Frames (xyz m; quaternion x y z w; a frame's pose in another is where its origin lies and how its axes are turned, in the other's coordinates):
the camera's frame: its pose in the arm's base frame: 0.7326 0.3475 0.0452 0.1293 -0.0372 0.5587 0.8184
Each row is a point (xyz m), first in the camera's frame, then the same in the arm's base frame.
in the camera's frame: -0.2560 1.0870 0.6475
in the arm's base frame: -0.3132 0.3240 0.8015
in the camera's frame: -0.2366 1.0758 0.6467
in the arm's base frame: -0.2957 0.3379 0.8029
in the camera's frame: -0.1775 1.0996 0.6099
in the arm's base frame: -0.2987 0.4088 0.7836
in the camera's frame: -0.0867 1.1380 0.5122
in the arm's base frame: -0.3085 0.5289 0.7146
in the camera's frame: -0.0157 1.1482 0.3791
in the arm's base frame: -0.3026 0.6303 0.6026
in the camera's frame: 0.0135 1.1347 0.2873
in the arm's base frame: -0.2869 0.6754 0.5178
